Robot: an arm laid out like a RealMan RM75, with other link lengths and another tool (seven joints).
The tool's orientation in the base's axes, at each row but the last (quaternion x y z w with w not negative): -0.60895, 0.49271, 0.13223, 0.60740; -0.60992, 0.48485, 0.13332, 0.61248; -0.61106, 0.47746, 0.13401, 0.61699; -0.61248, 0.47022, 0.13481, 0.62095; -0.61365, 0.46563, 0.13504, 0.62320; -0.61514, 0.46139, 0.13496, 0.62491; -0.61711, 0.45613, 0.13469, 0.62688; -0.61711, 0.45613, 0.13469, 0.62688; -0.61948, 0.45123, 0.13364, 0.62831; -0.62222, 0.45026, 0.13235, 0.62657; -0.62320, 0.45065, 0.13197, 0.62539
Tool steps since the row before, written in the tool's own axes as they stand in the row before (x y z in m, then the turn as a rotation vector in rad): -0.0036, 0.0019, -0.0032, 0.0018, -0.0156, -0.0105; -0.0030, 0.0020, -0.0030, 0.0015, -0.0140, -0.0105; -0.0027, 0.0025, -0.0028, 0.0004, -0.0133, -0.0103; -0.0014, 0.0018, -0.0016, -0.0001, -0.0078, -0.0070; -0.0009, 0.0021, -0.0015, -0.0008, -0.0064, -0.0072; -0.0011, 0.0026, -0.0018, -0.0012, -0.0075, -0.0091; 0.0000, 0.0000, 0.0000, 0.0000, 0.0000, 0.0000; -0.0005, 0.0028, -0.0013, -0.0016, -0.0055, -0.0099; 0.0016, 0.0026, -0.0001, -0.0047, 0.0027, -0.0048; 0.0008, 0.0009, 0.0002, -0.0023, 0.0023, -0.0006; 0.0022, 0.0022, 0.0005, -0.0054, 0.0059, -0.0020
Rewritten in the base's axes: -0.0046, -0.0008, 0.0023, 0.0081, -0.0134, 0.0105; -0.0043, -0.0009, 0.0017, 0.0068, -0.0129, 0.0098; -0.0044, -0.0008, 0.0010, 0.0058, -0.0121, 0.0101; -0.0027, -0.0005, 0.0002, 0.0028, -0.0078, 0.0064; -0.0027, -0.0005, -0.0004, 0.0013, -0.0074, 0.0060; -0.0032, -0.0006, -0.0005, 0.0011, -0.0092, 0.0074; 0.0000, 0.0000, 0.0000, 0.0000, 0.0000, 0.0000; -0.0029, -0.0004, -0.0012, -0.0009, -0.0094, 0.0065; -0.0010, -0.0002, -0.0029, -0.0065, -0.0019, 0.0025; -0.0001, 0.0000, -0.0012, -0.0032, 0.0008, 0.0003; -0.0002, 0.0000, -0.0031, -0.0081, 0.0015, 0.0004
